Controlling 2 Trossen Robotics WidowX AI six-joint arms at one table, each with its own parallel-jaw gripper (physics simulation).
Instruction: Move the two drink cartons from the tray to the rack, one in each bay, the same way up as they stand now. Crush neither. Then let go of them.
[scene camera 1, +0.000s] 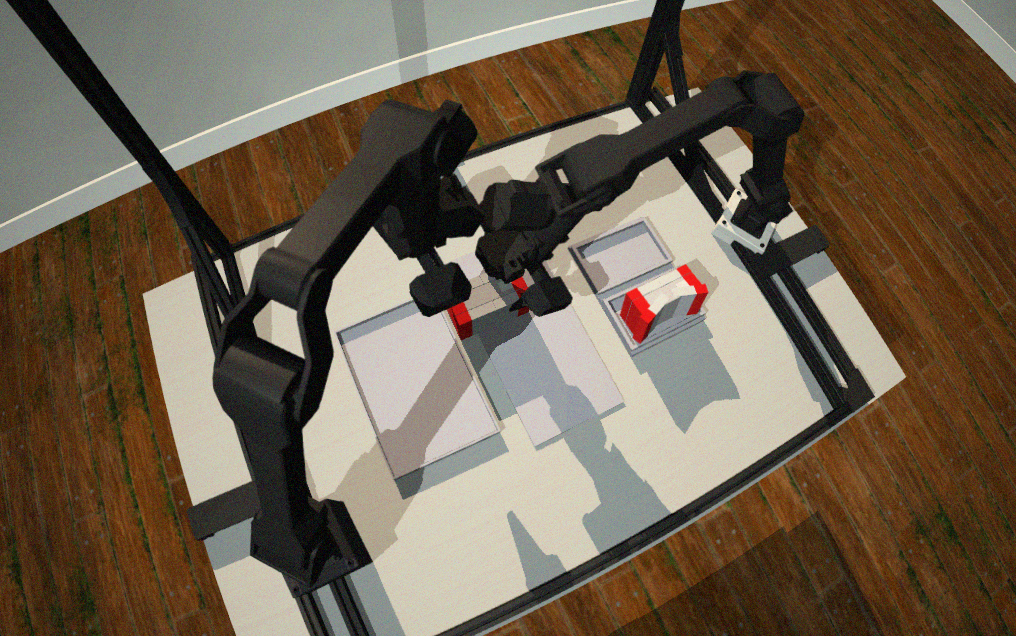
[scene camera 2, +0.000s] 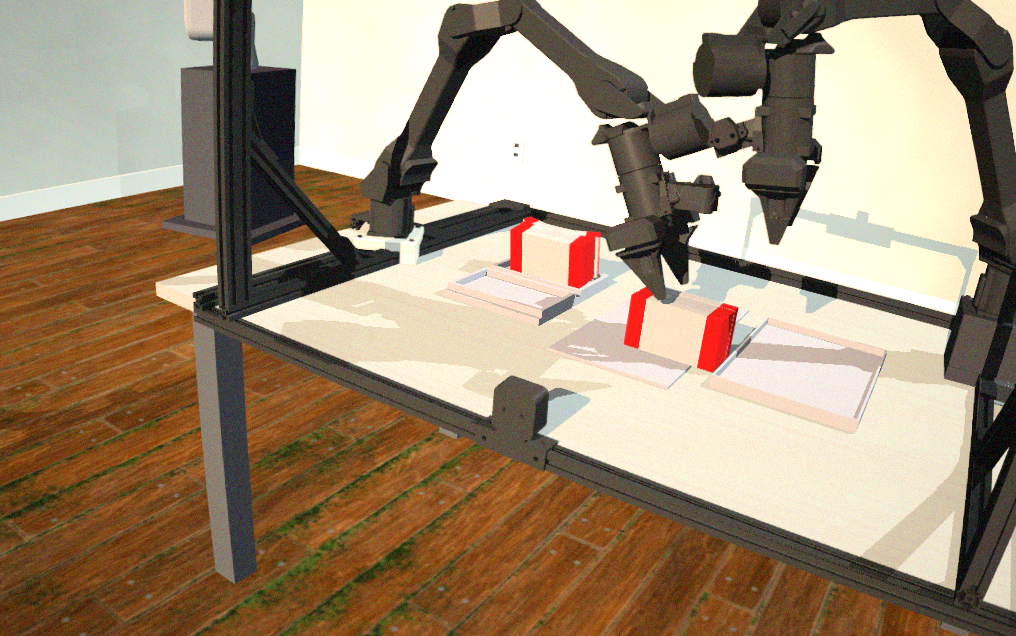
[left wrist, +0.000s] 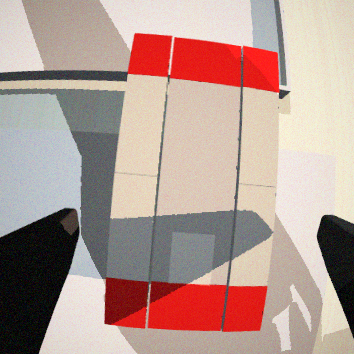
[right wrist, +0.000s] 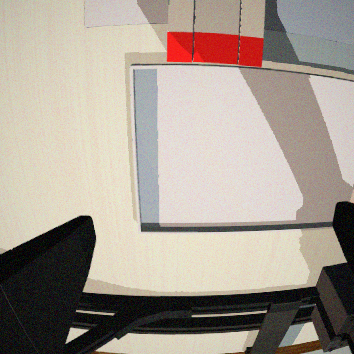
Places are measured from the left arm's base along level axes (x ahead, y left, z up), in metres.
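Pixels of known places: left gripper, fingertip midpoint: (scene camera 1: 497, 285) (scene camera 2: 673, 291) (left wrist: 203, 225); right gripper, fingertip midpoint: (scene camera 1: 413, 278) (scene camera 2: 781, 234) (right wrist: 218, 222); left arm's base at its link origin: (scene camera 1: 750, 219) (scene camera 2: 389, 232); right arm's base at its link origin: (scene camera 1: 309, 548) (scene camera 2: 998, 313).
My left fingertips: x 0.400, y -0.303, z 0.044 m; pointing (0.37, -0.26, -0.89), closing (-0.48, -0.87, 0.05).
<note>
For each thing: its top centre in the pictures, then the offset to it from my left fingertips.
- cream carton with red ends, top centre: (scene camera 2: 557, 227) (scene camera 1: 670, 294) dx -0.137, dy +0.233, dz +0.006 m
- rack at its top centre: (scene camera 2: 532, 278) (scene camera 1: 639, 279) dx -0.170, dy +0.179, dz -0.060 m
- carton at its top centre: (left wrist: 198, 179) (scene camera 2: 685, 301) (scene camera 1: 487, 292) dx +0.015, dy -0.007, dz -0.008 m
- walled tray at its top centre: (right wrist: 266, 160) (scene camera 2: 807, 361) (scene camera 1: 413, 380) dx +0.181, dy -0.034, dz -0.064 m
One cream carton with red ends (scene camera 1: 663, 292) (scene camera 2: 545, 253) sits in one bay of the rack (scene camera 1: 584, 271) (scene camera 2: 494, 306); the other bay is empty. The other carton (scene camera 1: 461, 320) (scene camera 2: 671, 330) (left wrist: 200, 150) (right wrist: 215, 47) stands on a flat pale plate (scene camera 1: 577, 367) (scene camera 2: 599, 345), close to the walled tray (scene camera 1: 419, 375) (scene camera 2: 813, 375) (right wrist: 215, 150). My left gripper (scene camera 1: 524, 288) (scene camera 2: 671, 288) (left wrist: 203, 225) is open over this carton, one finger to each side in the left wrist view; exact height is unclear. My right gripper (scene camera 2: 779, 236) (right wrist: 218, 222) is open and empty, higher up.
The two arms' wrists are close together above the middle of the table in scene camera 1. A dark frame (scene camera 1: 674, 517) borders the table, with a small dark block (scene camera 2: 519, 407) on its edge. A white bracket (scene camera 1: 742, 225) is at the left arm's base.
</note>
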